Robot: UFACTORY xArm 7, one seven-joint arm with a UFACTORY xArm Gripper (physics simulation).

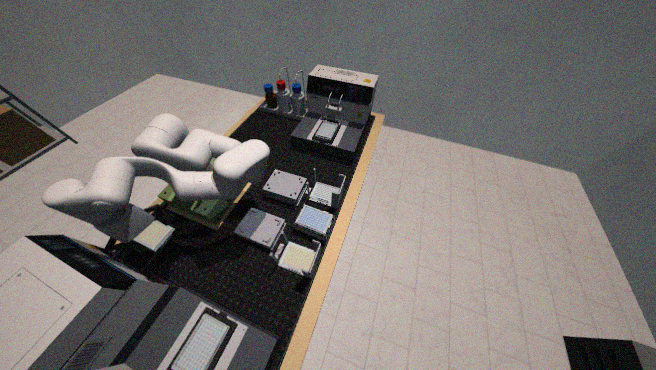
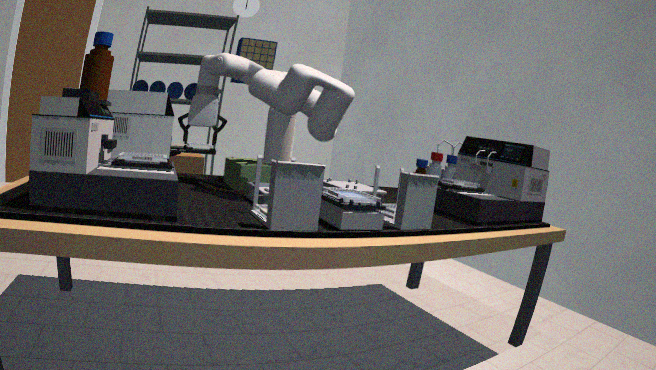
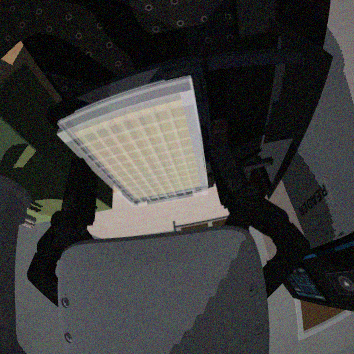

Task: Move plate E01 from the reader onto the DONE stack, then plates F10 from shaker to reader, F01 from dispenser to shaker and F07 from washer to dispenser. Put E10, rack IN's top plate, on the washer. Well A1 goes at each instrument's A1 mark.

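Frame: origin at the arm's base, x ahead, y left, z up, level; centimetres.
Seen in the pictures: gripper, between the fingertips: (image 1: 153, 234) (image 2: 199, 144) (image 3: 147, 156); arm's base, origin of its link: (image 3: 0, 190).
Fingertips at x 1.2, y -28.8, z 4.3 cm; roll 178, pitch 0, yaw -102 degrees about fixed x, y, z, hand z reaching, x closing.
Offsets run from my fingertips to a thing's middle. "*": to the spot under its first point.
My gripper (image 3: 147, 156) (image 2: 201, 138) is open. Its fingers straddle a pale yellow well plate @[dx -1.5, dy +0.4, dz -0.5 cm] (image 3: 140, 140) (image 1: 154, 234) (image 2: 196, 148) on the reader's tray and do not grip it. The reader @[dx -3.6, dy -30.2, dz +1.5 cm] (image 3: 316, 182) (image 1: 31, 294) (image 2: 136, 122) stands right beside it. A blue plate @[dx +50.3, dy +25.3, dz -5.8 cm] (image 1: 314, 218) (image 2: 351, 197) sits on a low grey instrument between two racks. One rack @[dx +50.5, dy +40.6, dz -5.6 cm] (image 1: 341, 181) (image 2: 415, 200) holds a white plate @[dx +50.5, dy +40.5, dz -9.2 cm] (image 1: 323, 194). The other rack @[dx +49.4, dy +10.4, dz -5.6 cm] (image 1: 318, 248) (image 2: 296, 195) holds a yellow plate @[dx +49.4, dy +10.3, dz -10.5 cm] (image 1: 298, 256). The washer @[dx +40.8, dy +87.3, dz +1.5 cm] (image 1: 341, 89) (image 2: 503, 172) at the far end carries a plate @[dx +40.2, dy +74.4, dz -2.2 cm] (image 1: 326, 130). The near instrument (image 1: 150, 321) (image 2: 67, 147) carries a white plate @[dx +34.8, dy -20.6, dz -2.1 cm] (image 1: 201, 343) (image 2: 141, 158).
Two grey blocks @[* dx +32.6, dy +36.7, dz -6.0 cm] (image 1: 285, 185) @[* dx +31.1, dy +16.3, dz -7.9 cm] (image 1: 261, 227) lie beside the racks. A green box (image 1: 201, 207) (image 2: 243, 172) sits at the arm's base. Three capped bottles @[dx +4.0, dy +99.5, dz +0.4 cm] (image 1: 282, 96) (image 2: 436, 163) stand beside the washer. A brown bottle @[* dx +27.1, dy -37.5, dz +20.5 cm] (image 2: 96, 62) stands on the near instrument. A shelf unit (image 2: 146, 55) stands behind the table.
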